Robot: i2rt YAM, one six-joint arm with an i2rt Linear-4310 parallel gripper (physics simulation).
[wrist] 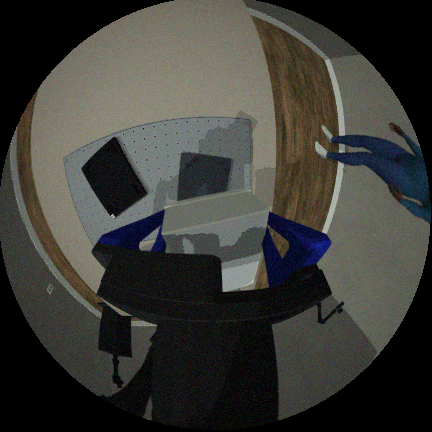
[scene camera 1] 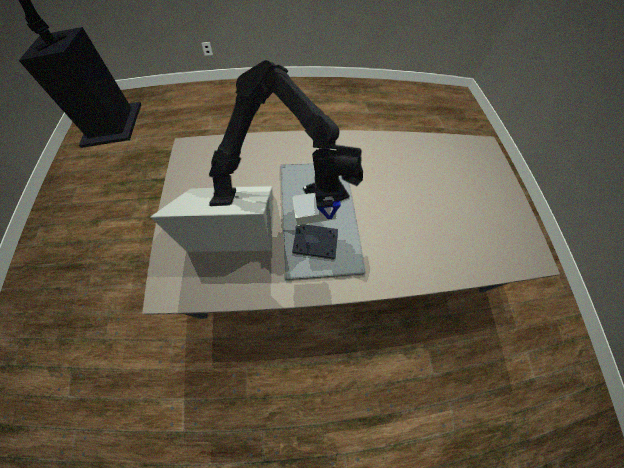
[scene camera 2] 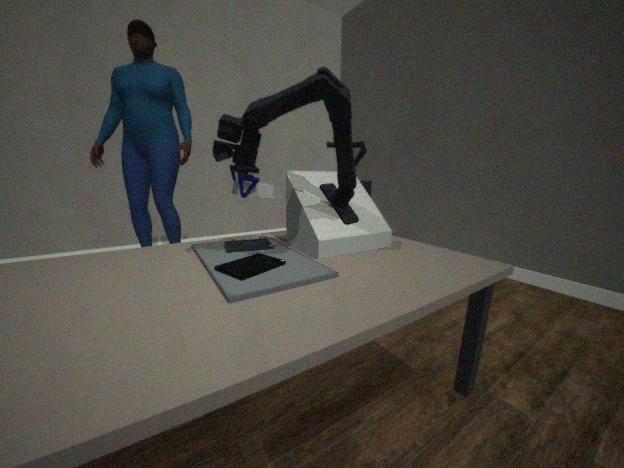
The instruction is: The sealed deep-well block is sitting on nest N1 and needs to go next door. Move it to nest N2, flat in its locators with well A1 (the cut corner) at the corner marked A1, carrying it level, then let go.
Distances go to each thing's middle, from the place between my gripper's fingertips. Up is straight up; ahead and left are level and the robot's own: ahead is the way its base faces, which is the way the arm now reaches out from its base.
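Labels:
There is the pale grey block [scene camera 1: 305,208], and my hand is 10 mm below it and 50 mm past it. Going by their middles, the block is the nearest to my hand of the things named here. The black nest pad [scene camera 2: 258,264] sits 200 mm below my hand, 50 mm ahead of it and 190 mm to the left of it, which makes the pad, again going by their middles, the farthest from my hand among these. And the grey perforated plate [scene camera 1: 348,259] is 210 mm below my hand and 90 mm to the left of it.

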